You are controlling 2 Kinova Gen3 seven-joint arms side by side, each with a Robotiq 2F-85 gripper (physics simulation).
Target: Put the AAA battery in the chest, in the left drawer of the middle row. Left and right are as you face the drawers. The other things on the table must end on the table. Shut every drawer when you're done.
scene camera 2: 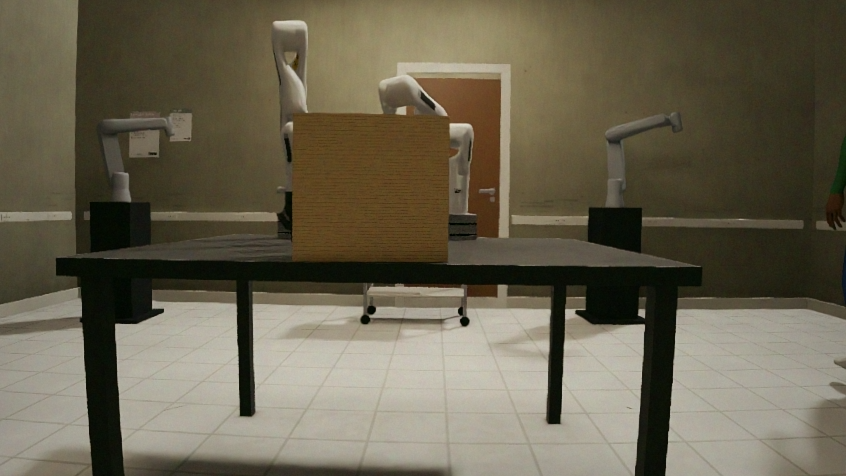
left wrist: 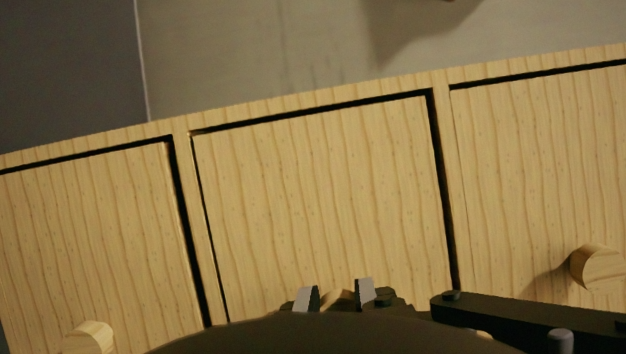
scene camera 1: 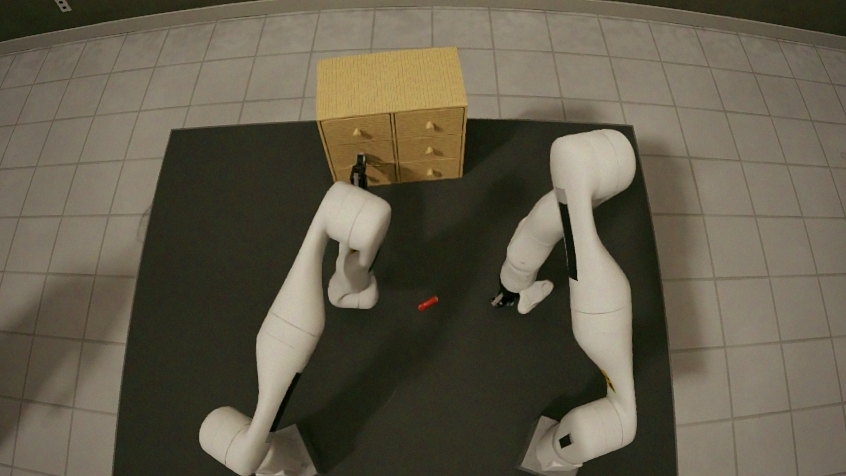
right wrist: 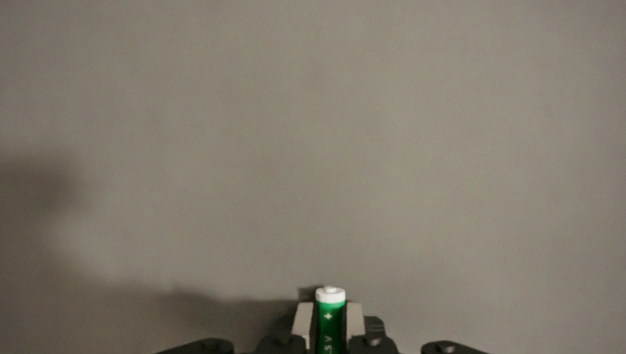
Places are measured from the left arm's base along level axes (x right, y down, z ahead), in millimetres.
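Pixels of known places: left gripper, fingertip midpoint: [left wrist: 340,307] [scene camera 1: 361,156]; right gripper, fingertip midpoint: [scene camera 1: 508,300] [right wrist: 330,328]; left arm's base at its link origin: [scene camera 2: 455,213] [scene camera 1: 281,458]; right arm's base at its link origin: [scene camera 1: 557,449].
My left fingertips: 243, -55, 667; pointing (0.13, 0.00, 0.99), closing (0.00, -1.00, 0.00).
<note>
Ahead of a thing's pixels: the offset from my left fingertips to its top centre, as dx, dy, dz. "pt": to the spot under its first point. Level surfaces: height alone.
The wooden chest @[+84, -155, +94] [scene camera 1: 387,82] [scene camera 2: 369,189] [left wrist: 300,104] has two columns of three drawers, their fronts flush or nearly so. My left gripper [scene camera 1: 359,161] [left wrist: 340,307] is at the left drawer of the middle row @[pt -48, -12, +9] [scene camera 1: 340,153] [left wrist: 325,200], shut on its round knob @[pt -8, +0, -11] [left wrist: 337,299]. The fingers partly hide the knob. My right gripper [scene camera 1: 495,300] [right wrist: 330,328] is shut on the green AAA battery @[pt +303, +143, -350] [right wrist: 330,320], whose white plus end points away from the gripper, low over the table. The battery cannot be made out in scene camera 1.
A small red cylinder @[+112, +139, -327] [scene camera 1: 427,303] lies on the dark table @[dy +153] [scene camera 1: 207,236] [scene camera 2: 532,251], between the two arms and in front of the chest. Knobs of the neighbouring left-column drawers [left wrist: 90,337] [left wrist: 597,267] stand on both sides of my left gripper.
</note>
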